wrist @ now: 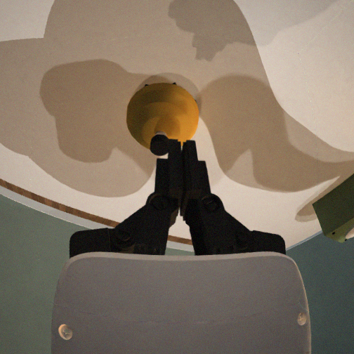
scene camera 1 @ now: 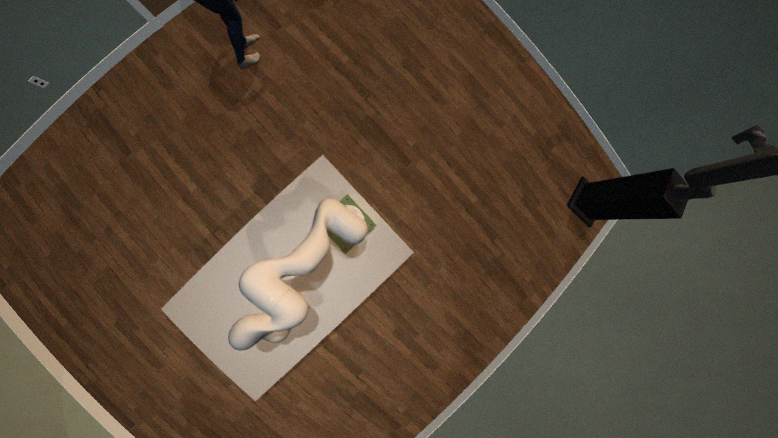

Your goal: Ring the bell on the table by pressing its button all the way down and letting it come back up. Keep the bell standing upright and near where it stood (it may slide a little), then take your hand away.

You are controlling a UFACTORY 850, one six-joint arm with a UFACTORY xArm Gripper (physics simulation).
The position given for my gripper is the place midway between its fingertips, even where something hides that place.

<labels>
My gripper shows in the wrist view (179, 155). A bell shows in the wrist view (160, 108).
</labels>
